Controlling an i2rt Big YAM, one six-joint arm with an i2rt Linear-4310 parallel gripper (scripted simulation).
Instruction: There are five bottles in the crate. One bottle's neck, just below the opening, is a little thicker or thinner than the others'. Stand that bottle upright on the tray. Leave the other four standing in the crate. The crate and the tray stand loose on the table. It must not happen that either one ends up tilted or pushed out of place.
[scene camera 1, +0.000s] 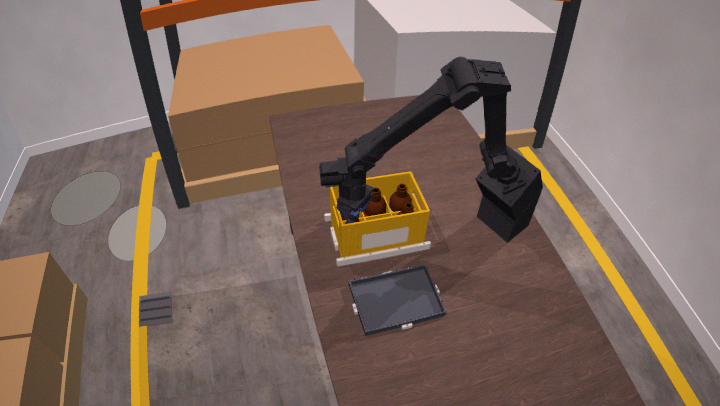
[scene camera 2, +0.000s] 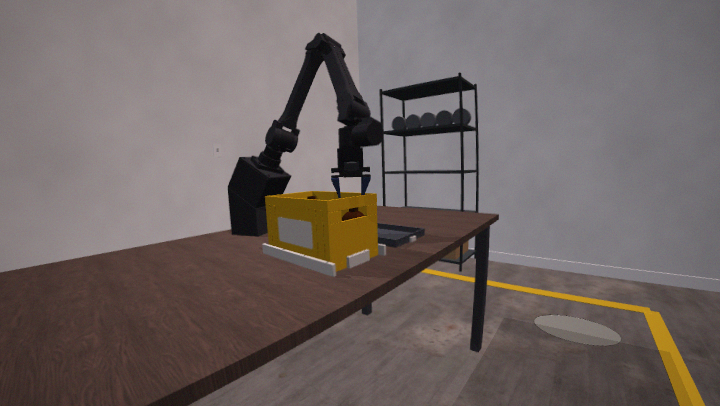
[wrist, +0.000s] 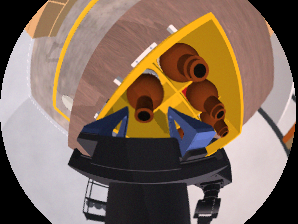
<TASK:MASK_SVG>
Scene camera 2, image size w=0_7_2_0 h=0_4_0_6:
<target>yellow crate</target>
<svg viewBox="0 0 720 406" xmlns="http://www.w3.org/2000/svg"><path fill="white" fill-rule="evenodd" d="M265 196L269 245L335 263L336 272L347 268L347 256L366 249L370 252L370 258L378 255L377 194L365 193L365 195L361 195L361 193L340 192L341 199L338 199L337 192L308 191ZM365 215L342 221L344 214L351 208L358 207L358 211Z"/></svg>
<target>dark tray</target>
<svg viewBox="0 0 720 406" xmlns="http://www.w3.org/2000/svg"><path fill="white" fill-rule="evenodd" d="M377 223L378 244L384 244L389 247L397 248L410 242L410 237L416 236L417 239L425 235L425 228Z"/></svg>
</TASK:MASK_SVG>
